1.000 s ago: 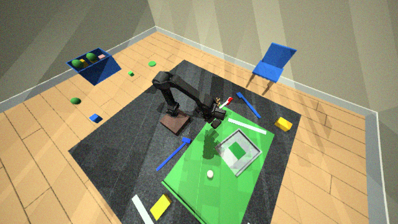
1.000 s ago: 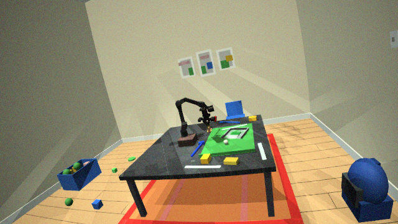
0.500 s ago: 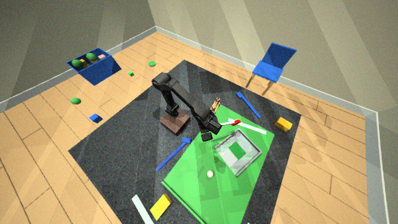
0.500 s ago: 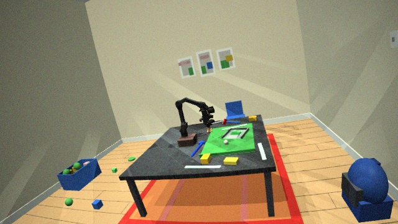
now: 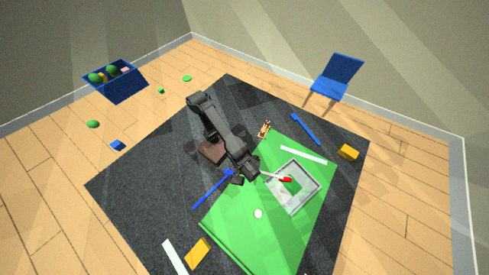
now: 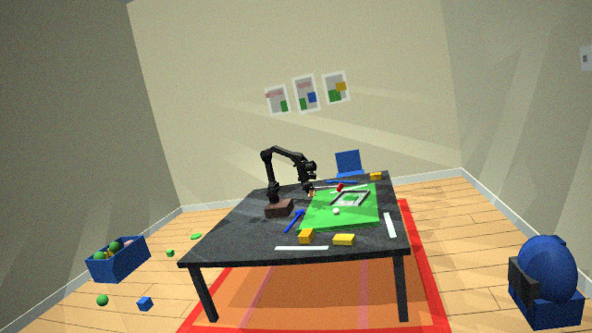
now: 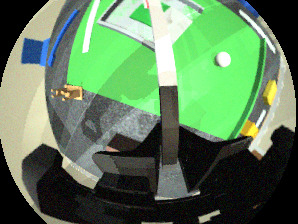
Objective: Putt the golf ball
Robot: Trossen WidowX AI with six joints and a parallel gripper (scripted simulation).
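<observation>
Now: the blue putter 100 mm behind my gripper tip, 150 mm to the right of it and 120 mm below it. From my gripper tip the other things lie so: white golf ball 170 mm ahead, 140 mm to the right, 110 mm below; green mat 210 mm ahead, 10 mm to the left, 130 mm below; red putter 110 mm ahead, 40 mm to the left.
</observation>
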